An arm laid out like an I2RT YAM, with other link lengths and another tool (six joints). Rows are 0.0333 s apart.
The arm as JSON. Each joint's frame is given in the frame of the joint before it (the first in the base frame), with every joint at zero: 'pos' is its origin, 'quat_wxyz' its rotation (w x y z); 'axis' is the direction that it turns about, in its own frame. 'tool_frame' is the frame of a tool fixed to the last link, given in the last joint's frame.
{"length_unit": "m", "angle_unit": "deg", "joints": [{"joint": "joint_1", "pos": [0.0, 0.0, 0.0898], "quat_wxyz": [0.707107, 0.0, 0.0, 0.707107], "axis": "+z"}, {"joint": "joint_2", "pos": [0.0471, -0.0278, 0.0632], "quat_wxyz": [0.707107, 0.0, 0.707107, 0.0], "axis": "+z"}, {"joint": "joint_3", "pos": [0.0, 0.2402, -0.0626], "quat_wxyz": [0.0, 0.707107, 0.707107, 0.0], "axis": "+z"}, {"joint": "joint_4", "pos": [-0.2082, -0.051, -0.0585], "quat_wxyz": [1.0, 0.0, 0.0, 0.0], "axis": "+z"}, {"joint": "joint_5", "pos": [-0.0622, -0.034, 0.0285], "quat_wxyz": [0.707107, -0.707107, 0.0, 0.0], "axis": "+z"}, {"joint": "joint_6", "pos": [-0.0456, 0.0, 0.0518], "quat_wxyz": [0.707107, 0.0, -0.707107, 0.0], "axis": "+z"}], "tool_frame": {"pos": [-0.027, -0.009, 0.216], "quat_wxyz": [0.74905, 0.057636, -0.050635, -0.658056]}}
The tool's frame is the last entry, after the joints.
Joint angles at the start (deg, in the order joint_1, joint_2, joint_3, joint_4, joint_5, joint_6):
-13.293 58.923 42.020 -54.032 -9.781 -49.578
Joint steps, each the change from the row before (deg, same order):
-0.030 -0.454 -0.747 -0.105 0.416 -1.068
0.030 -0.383 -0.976 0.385 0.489 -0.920
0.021 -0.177 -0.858 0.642 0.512 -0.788
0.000 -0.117 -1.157 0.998 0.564 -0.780
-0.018 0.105 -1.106 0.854 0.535 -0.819
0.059 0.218 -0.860 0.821 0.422 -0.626
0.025 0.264 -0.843 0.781 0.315 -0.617
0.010 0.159 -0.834 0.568 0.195 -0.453
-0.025 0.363 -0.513 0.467 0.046 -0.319
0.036 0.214 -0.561 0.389 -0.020 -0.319
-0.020 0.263 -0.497 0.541 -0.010 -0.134
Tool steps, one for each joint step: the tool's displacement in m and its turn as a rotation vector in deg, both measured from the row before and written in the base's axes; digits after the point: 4 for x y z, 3 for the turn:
-0.0041 -0.0006 -0.0033 -0.664 0.383 0.832
-0.0030 -0.0010 -0.0039 -0.718 0.234 0.735
-0.0015 -0.0016 -0.0035 -0.731 0.091 0.598
-0.0015 -0.0019 -0.0047 -0.774 0.113 0.555
-0.0025 -0.0016 -0.0054 -0.684 0.418 0.586
-0.0015 -0.0011 -0.0043 -0.535 0.311 0.521
-0.0017 -0.0007 -0.0044 -0.415 0.358 0.514
-0.0025 -0.0001 -0.0042 -0.226 0.437 0.382
-0.0015 0.0002 -0.0032 -0.047 0.395 0.265
-0.0019 0.0008 -0.0030 0.012 0.358 0.346
-0.0008 0.0002 -0.0026 0.020 0.205 0.111

